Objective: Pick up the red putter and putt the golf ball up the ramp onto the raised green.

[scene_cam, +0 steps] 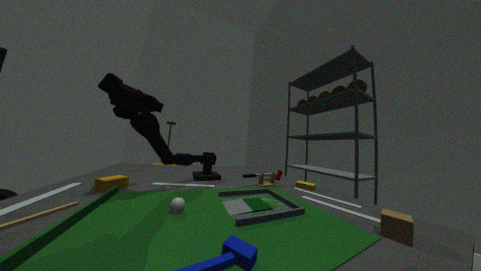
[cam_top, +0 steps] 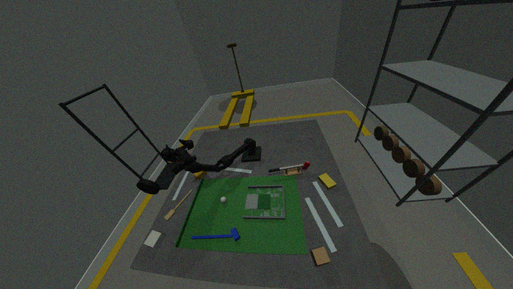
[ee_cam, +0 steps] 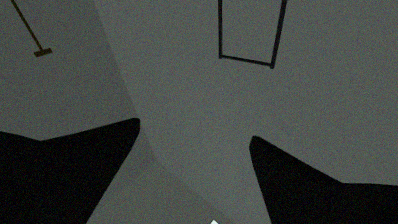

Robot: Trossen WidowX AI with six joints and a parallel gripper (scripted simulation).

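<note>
Right now the red putter is 1 cm behind my gripper tip, 74 cm to the left of it and 34 cm below it. From my gripper tip the other things lie so: white golf ball 21 cm ahead, 27 cm to the left, 37 cm below; dark green rail 25 cm ahead, 5 cm to the left, 38 cm below; yellow block 3 cm behind, 1 cm to the left, 37 cm below.
</note>
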